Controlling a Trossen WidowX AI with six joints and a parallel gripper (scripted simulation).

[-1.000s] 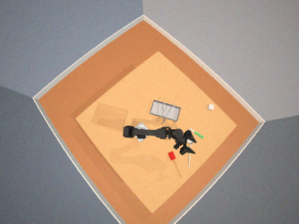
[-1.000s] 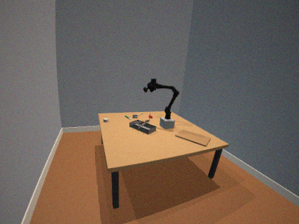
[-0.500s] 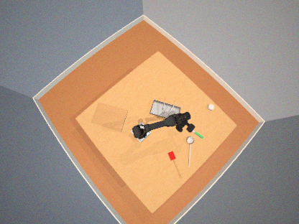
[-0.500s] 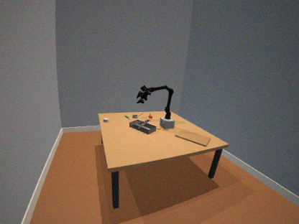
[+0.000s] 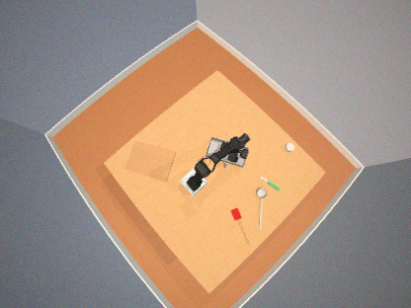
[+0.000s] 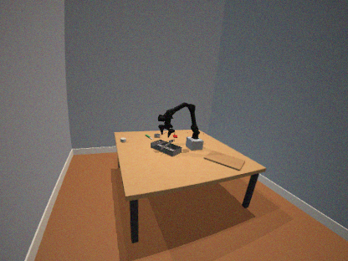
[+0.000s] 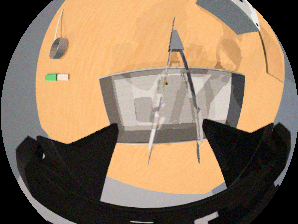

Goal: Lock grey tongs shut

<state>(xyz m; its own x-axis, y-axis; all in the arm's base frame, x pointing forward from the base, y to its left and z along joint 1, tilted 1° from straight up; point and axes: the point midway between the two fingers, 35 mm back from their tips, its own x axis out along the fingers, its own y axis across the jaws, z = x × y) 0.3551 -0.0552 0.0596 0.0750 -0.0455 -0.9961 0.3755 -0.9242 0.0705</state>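
Now: the grey roasting tin 11 cm below my gripper tip and 5 cm to the left of it. From my gripper tip the other things lie so: white cup: 38 cm ahead, 30 cm to the right, 12 cm below; then red-headed tool: 38 cm to the right, 34 cm behind, 13 cm below; then wooden board: 46 cm to the left, 46 cm behind, 13 cm below.
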